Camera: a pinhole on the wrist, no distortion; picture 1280 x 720 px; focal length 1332.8 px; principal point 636.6 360.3 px. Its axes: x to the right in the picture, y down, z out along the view. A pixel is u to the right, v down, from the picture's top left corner.
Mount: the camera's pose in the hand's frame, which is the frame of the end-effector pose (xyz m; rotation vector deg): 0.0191 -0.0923 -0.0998 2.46 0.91 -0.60
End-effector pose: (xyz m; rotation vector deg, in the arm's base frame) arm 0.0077 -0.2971 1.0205 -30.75 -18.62 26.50
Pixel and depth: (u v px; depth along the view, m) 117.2 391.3 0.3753
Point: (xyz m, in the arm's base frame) -0.1764 -0.3179 1.2797
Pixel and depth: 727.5 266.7 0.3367
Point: -0.0054 -0.2760 1.2925
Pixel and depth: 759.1 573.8 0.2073
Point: 0.0214 -0.2835 1.1538
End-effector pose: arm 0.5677 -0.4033 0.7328 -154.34 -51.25 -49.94
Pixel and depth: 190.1 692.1 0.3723
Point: 0.6277 -0.3482 0.4488
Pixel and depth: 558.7 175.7 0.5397
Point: 0.6603 -0.1082 0.3708
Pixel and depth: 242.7 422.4 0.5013
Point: 0.6293 -0.2572 0.3317
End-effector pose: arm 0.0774 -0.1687 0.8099 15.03 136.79 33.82
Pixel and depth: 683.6 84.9 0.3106
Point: 0.1788 -0.2349 0.5682
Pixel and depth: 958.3 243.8 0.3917
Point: 0.1667 -0.1563 0.4780
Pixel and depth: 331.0 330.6 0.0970
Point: 0.0735 -0.2566 0.7657
